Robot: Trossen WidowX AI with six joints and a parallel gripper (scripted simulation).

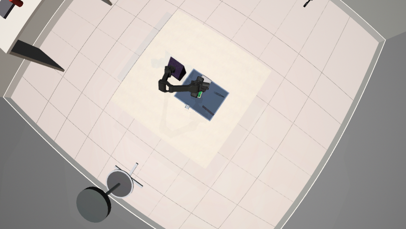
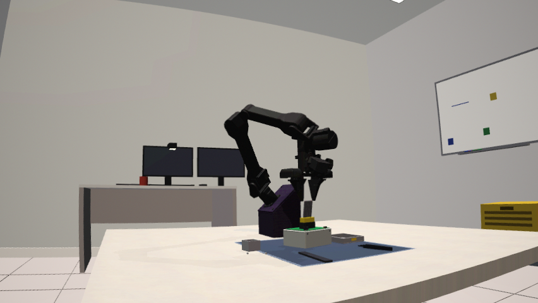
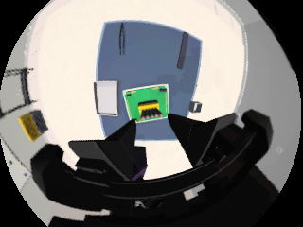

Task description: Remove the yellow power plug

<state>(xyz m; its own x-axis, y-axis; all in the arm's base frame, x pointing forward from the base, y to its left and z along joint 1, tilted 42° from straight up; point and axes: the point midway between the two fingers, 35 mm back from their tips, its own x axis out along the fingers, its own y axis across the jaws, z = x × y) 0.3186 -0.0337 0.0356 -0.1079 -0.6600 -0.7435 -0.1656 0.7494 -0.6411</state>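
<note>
The yellow power plug lies 6 cm below my gripper tip. From my gripper tip the other things lie so: grey tray (14 cm to the left, 14 cm below, 1 cm ahead); blue mat (14 cm below, 5 cm ahead, 1 cm to the right).
</note>
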